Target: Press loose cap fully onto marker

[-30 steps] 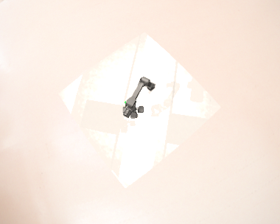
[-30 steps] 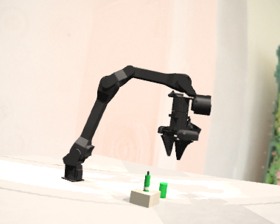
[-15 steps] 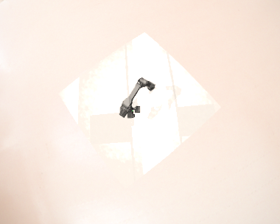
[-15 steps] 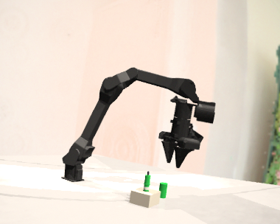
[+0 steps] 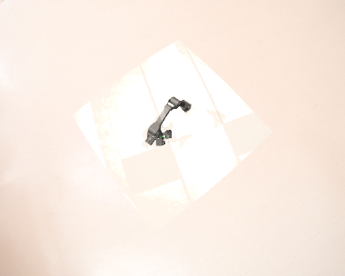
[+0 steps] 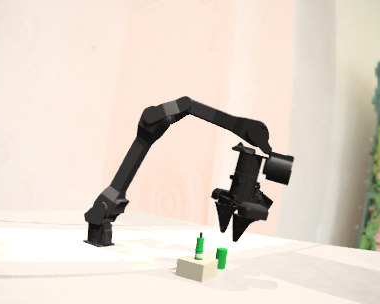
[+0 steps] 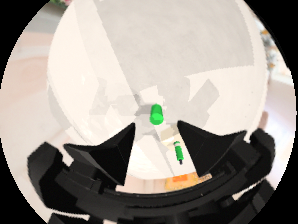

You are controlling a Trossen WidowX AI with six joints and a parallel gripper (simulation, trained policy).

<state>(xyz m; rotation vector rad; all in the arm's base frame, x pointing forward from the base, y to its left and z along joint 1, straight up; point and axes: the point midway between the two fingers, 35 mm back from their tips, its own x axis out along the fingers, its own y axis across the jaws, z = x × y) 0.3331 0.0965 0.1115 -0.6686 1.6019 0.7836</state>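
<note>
Right now my gripper tip is 5 cm above the green cap, 1 cm to the left of it and 1 cm past it. The rest, counted from my gripper tip: green marker (11 cm to the right, 1 cm behind); pale holder block (11 cm to the right, 6 cm below, 1 cm behind).
</note>
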